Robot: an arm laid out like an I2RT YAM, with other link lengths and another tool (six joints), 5 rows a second.
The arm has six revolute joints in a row. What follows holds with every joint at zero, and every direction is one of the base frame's. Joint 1 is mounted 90.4 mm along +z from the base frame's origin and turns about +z. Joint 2 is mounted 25.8 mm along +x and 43.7 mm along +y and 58.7 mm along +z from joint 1 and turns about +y. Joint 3 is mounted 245.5 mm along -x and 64.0 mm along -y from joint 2 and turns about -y. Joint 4 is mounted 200.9 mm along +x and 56.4 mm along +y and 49.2 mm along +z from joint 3 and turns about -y. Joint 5 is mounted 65.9 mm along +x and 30.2 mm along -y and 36.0 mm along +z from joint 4 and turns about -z. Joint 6 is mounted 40.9 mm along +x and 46.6 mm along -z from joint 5 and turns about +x. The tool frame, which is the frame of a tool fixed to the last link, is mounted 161.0 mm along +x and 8.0 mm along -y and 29.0 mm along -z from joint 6; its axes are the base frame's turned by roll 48.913, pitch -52.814 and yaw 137.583 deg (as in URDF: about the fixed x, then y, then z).
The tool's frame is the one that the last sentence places.
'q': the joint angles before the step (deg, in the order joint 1, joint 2, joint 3, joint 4, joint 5, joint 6). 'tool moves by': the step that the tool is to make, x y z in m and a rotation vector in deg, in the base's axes. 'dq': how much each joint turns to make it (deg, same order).
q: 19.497, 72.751, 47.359, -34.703, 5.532, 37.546
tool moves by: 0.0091, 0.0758, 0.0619, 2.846, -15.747, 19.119
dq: 14.291, -6.775, 3.092, 6.108, 0.527, -6.660
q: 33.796, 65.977, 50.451, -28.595, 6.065, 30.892
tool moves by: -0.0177, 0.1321, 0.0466, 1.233, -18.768, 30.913
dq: 18.067, 6.273, 2.077, 20.053, -3.585, -17.151
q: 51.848, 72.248, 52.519, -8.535, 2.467, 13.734
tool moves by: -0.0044, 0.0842, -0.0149, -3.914, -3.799, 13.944
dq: 5.687, 17.220, 10.711, 5.529, -4.676, -8.665
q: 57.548, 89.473, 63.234, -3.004, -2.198, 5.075
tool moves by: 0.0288, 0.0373, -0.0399, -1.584, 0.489, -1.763
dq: 0.280, 14.057, 6.196, 6.275, 1.985, 0.647
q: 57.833, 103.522, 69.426, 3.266, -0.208, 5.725
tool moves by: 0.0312, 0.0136, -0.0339, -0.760, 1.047, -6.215
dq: -0.527, 9.826, 5.003, 3.495, 4.603, 3.379
